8 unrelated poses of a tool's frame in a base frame.
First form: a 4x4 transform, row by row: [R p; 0 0 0 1], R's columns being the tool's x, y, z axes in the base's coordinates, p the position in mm. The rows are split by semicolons.
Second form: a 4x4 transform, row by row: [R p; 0 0 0 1], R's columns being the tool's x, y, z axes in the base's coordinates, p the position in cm. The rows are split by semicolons. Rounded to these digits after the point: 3 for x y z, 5 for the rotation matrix.
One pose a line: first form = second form
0.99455 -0.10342 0.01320 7.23; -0.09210 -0.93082 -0.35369 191.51; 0.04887 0.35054 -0.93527 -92.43; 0 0 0 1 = 0.99455 -0.10342 0.01320 0.723; -0.09210 -0.93082 -0.35369 19.151; 0.04887 0.35054 -0.93527 -9.243; 0 0 0 1
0.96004 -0.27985 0.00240 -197.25; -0.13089 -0.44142 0.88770 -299.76; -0.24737 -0.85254 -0.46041 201.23; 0 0 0 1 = 0.96004 -0.27985 0.00240 -19.725; -0.13089 -0.44142 0.88770 -29.976; -0.24737 -0.85254 -0.46041 20.123; 0 0 0 1
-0.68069 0.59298 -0.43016 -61.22; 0.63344 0.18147 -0.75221 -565.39; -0.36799 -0.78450 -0.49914 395.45; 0 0 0 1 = -0.68069 0.59298 -0.43016 -6.122; 0.63344 0.18147 -0.75221 -56.539; -0.36799 -0.78450 -0.49914 39.545; 0 0 0 1
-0.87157 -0.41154 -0.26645 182.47; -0.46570 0.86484 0.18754 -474.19; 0.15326 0.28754 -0.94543 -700.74; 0 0 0 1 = -0.87157 -0.41154 -0.26645 18.247; -0.46570 0.86484 0.18754 -47.419; 0.15326 0.28754 -0.94543 -70.074; 0 0 0 1
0.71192 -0.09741 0.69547 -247.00; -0.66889 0.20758 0.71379 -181.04; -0.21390 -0.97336 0.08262 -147.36; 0 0 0 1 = 0.71192 -0.09741 0.69547 -24.700; -0.66889 0.20758 0.71379 -18.104; -0.21390 -0.97336 0.08262 -14.736; 0 0 0 1
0.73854 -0.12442 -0.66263 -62.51; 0.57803 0.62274 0.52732 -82.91; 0.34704 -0.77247 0.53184 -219.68; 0 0 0 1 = 0.73854 -0.12442 -0.66263 -6.251; 0.57803 0.62274 0.52732 -8.291; 0.34704 -0.77247 0.53184 -21.968; 0 0 0 1
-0.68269 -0.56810 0.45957 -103.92; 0.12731 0.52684 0.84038 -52.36; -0.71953 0.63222 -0.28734 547.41; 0 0 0 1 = -0.68269 -0.56810 0.45957 -10.392; 0.12731 0.52684 0.84038 -5.236; -0.71953 0.63222 -0.28734 54.741; 0 0 0 1
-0.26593 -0.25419 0.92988 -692.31; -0.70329 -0.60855 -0.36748 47.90; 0.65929 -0.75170 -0.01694 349.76; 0 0 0 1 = -0.26593 -0.25419 0.92988 -69.231; -0.70329 -0.60855 -0.36748 4.790; 0.65929 -0.75170 -0.01694 34.976; 0 0 0 1
